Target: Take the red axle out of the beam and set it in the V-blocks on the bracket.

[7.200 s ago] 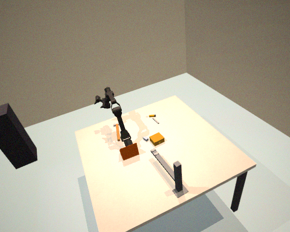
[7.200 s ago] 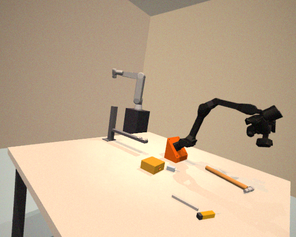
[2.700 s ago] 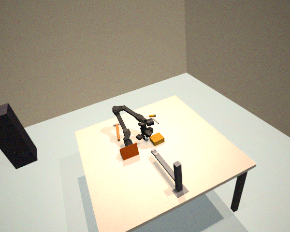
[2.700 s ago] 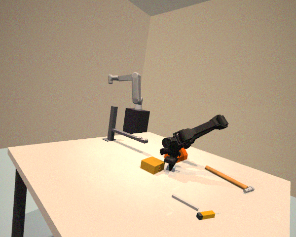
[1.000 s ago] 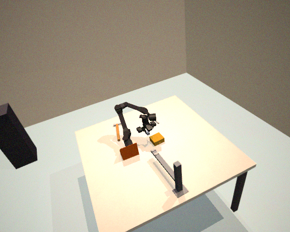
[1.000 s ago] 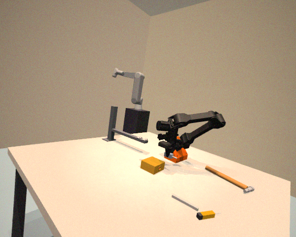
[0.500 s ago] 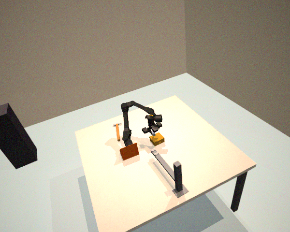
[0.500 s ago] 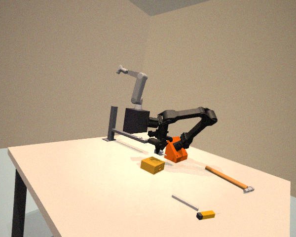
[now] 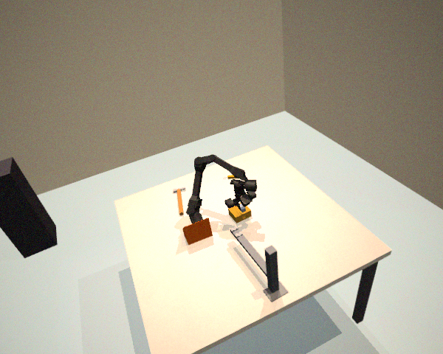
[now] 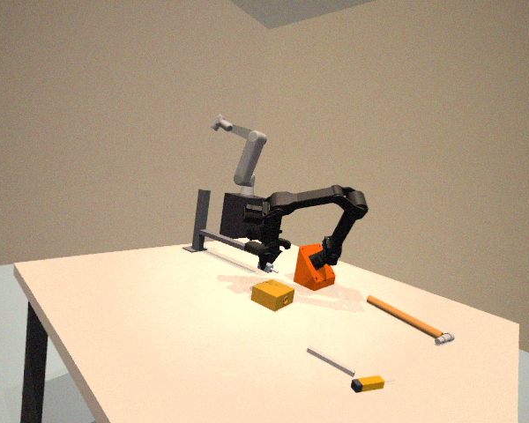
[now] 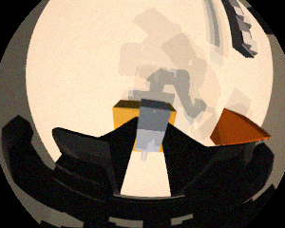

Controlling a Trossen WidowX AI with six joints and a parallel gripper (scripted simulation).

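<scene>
Now: gripper tip 70 mm above the yellow beam and 50 mm to the right of it. From my gripper tip the other things lie so: small grey block (20 mm to the left, 10 mm above); grey rod (340 mm to the left, 150 mm ahead, 90 mm below); yellow-handled tool (440 mm to the left, 140 mm ahead, 90 mm below).
</scene>
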